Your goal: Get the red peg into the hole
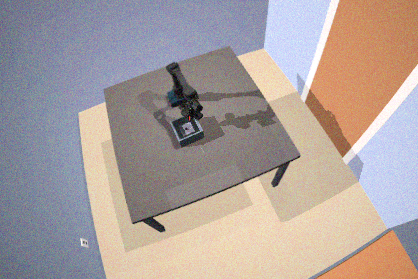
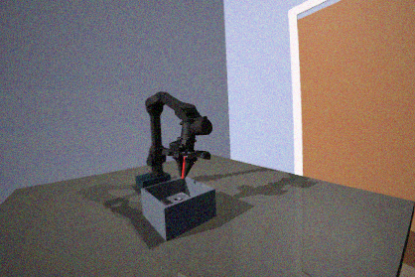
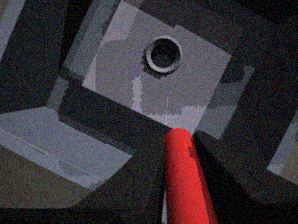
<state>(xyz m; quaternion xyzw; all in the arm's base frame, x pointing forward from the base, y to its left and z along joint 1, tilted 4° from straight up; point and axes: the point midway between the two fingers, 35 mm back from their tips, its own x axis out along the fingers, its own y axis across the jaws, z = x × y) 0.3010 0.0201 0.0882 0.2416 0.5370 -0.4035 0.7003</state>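
Right now the red peg is 1 cm behind my gripper tip, 1 cm to the left of it and 3 cm above it. The rest, counted from my gripper tip: plate (3 cm ahead, 4 cm to the right, 8 cm below); grey box (3 cm ahead, 4 cm to the right, 10 cm below).
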